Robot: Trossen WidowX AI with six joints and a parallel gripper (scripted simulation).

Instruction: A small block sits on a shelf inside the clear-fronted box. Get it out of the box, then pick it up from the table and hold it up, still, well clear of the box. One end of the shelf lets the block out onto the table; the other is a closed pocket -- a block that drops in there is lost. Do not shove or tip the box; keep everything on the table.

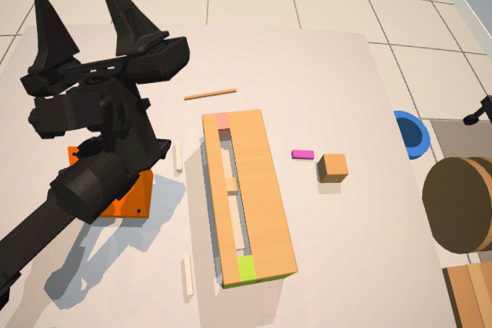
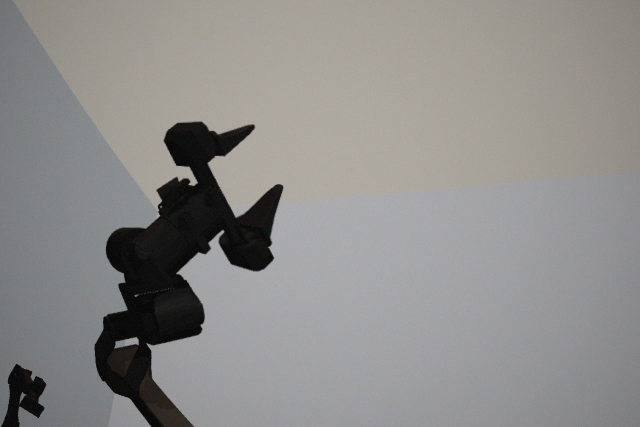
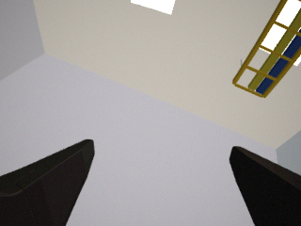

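Now: the olive-tan block 17 cm ahead of my gripper tip, 3 cm to the right of it and 47 cm below it. The rest, counted from my gripper tip: box (16 cm ahead, 5 cm to the right, 50 cm below); then thin brown stick (16 cm ahead, 30 cm to the left, 56 cm below).
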